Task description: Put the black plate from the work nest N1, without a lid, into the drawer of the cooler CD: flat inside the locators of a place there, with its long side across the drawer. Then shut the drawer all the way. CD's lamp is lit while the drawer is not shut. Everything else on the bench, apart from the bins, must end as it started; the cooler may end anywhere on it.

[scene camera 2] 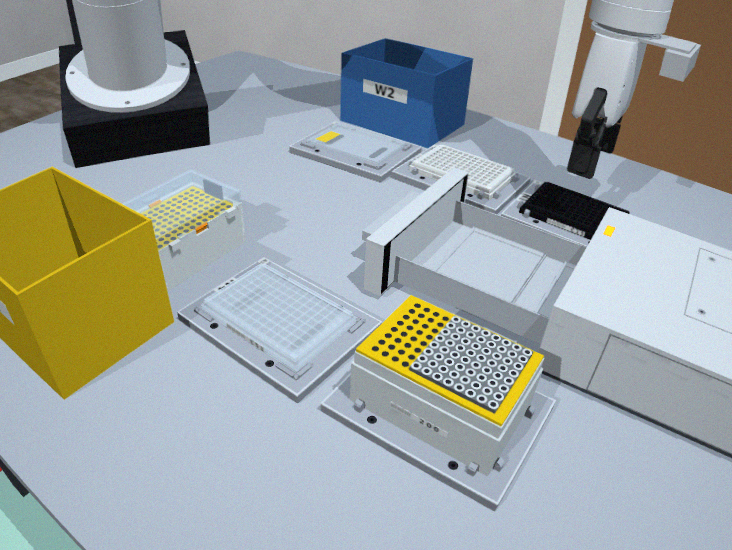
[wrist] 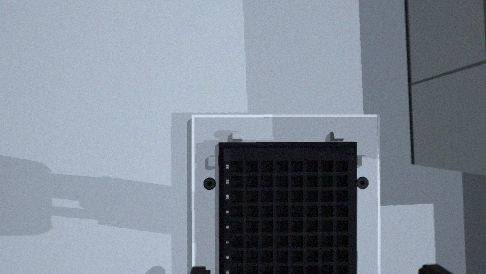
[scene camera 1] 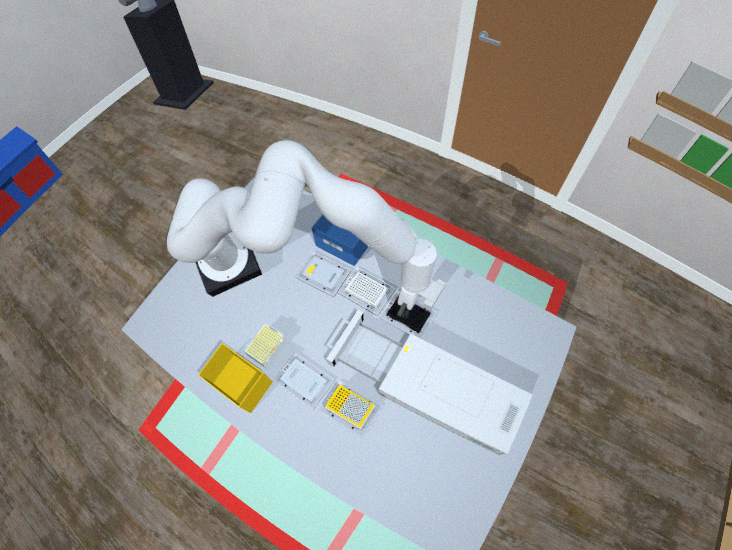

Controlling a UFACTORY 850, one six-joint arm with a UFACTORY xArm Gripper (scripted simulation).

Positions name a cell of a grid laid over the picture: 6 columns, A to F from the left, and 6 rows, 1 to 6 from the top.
Labels:
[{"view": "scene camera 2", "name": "my gripper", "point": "E2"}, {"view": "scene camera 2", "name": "white cooler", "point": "F4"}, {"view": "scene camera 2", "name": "black plate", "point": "E3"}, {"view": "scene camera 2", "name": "white plate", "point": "D2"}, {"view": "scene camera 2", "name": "yellow bin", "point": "A4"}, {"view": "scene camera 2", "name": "slotted nest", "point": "E3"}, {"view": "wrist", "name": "white cooler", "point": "F2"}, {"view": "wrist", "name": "black plate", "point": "D4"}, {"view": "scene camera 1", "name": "white cooler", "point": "D5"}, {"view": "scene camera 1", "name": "white plate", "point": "D4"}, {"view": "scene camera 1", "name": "blue bin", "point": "C3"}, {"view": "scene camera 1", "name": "yellow bin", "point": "B5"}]

